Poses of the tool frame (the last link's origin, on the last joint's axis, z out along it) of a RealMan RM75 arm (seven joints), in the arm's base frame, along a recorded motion.
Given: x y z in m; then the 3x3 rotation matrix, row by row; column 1 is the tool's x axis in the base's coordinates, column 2 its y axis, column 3 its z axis. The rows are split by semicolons.
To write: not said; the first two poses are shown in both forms.
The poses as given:
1: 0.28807, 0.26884, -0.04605; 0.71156, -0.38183, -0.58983; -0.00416, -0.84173, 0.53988; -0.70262, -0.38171, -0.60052
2: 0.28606, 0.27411, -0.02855; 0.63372, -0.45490, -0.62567; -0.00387, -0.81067, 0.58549; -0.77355, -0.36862, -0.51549
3: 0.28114, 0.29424, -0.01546; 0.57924, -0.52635, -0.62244; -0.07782, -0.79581, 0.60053; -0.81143, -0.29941, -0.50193
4: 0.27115, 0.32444, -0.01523; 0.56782, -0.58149, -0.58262; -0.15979, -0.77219, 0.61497; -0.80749, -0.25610, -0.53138
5: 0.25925, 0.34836, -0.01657; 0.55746, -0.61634, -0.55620; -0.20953, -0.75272, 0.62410; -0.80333, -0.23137, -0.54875
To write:
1: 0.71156, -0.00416, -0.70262, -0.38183, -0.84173, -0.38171, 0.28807, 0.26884, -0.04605
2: 0.63372, -0.00387, -0.77355, -0.45490, -0.81067, -0.36862, 0.28606, 0.27411, -0.02855
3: 0.57924, -0.07782, -0.81143, -0.52635, -0.79581, -0.29941, 0.28114, 0.29424, -0.01546
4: 0.56782, -0.15979, -0.80749, -0.58149, -0.77219, -0.25610, 0.27115, 0.32444, -0.01523
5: 0.55746, -0.20953, -0.80333, -0.61634, -0.75272, -0.23137, 0.25925, 0.34836, -0.01657
